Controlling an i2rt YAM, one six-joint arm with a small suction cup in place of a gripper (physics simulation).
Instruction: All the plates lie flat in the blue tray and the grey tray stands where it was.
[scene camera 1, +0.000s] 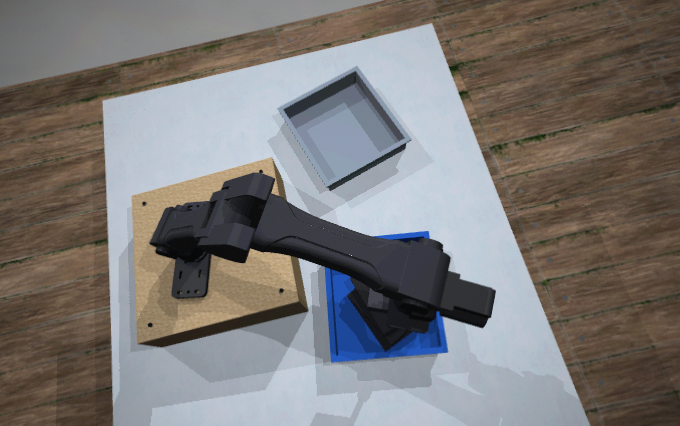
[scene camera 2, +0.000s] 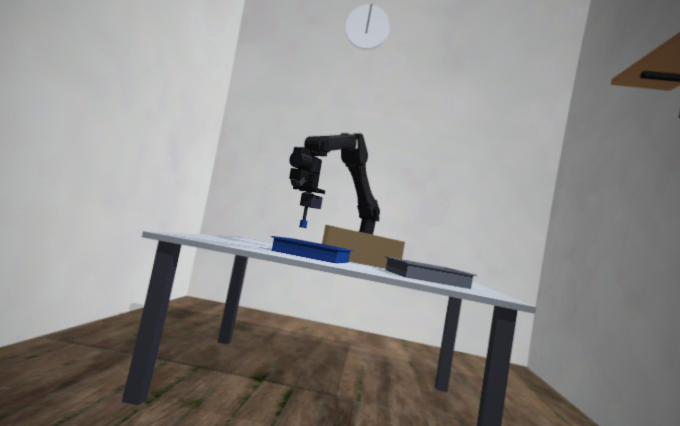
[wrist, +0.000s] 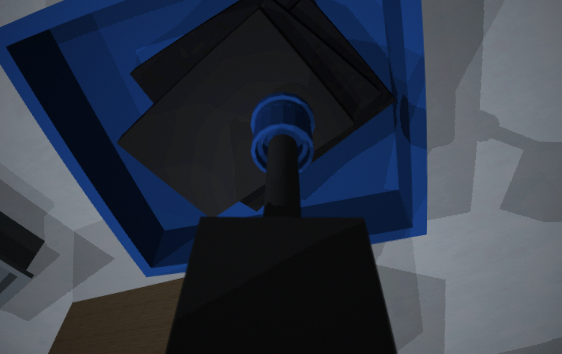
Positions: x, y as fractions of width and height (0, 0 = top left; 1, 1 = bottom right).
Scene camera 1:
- grey tray: 0.51, 0.30, on the table
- blue tray: 0.52, 0.80
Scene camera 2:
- grey tray: 0.60, 0.63
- blue tray: 0.44, 0.58
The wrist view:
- suction cup: 0.49, 0.31
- grey tray: 0.05, 0.69
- blue tray: 0.13, 0.20
